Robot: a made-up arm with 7 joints. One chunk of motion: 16 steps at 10 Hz.
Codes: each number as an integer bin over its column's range. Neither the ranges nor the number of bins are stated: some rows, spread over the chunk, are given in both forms.
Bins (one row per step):
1: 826 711 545 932 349 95 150
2: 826 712 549 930 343 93 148
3: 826 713 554 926 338 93 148
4: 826 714 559 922 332 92 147
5: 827 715 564 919 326 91 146
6: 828 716 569 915 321 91 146
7: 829 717 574 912 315 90 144
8: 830 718 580 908 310 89 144
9: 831 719 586 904 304 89 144
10: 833 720 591 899 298 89 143
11: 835 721 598 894 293 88 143
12: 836 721 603 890 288 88 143
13: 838 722 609 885 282 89 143
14: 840 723 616 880 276 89 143
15: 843 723 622 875 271 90 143
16: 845 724 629 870 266 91 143
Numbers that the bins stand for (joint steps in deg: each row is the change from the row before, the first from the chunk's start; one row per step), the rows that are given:
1: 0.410 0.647 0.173 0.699 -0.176 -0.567 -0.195
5: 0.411 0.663 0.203 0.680 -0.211 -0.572 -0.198
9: 0.415 0.679 0.239 0.657 -0.244 -0.575 -0.199
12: 0.421 0.687 0.266 0.636 -0.268 -0.577 -0.200
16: 0.430 0.699 0.307 0.606 -0.301 -0.572 -0.200
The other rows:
2: 0.410 0.651 0.179 0.696 -0.185 -0.570 -0.196
3: 0.410 0.655 0.187 0.690 -0.192 -0.570 -0.196
4: 0.410 0.659 0.195 0.684 -0.202 -0.571 -0.197
6: 0.412 0.667 0.211 0.674 -0.218 -0.572 -0.198
7: 0.413 0.671 0.219 0.669 -0.227 -0.574 -0.199
8: 0.414 0.675 0.229 0.663 -0.235 -0.575 -0.199
10: 0.417 0.683 0.247 0.650 -0.253 -0.575 -0.200
11: 0.419 0.687 0.258 0.642 -0.260 -0.577 -0.200
13: 0.423 0.691 0.275 0.629 -0.277 -0.575 -0.200
14: 0.425 0.695 0.287 0.621 -0.286 -0.575 -0.200
15: 0.428 0.695 0.296 0.614 -0.293 -0.574 -0.200

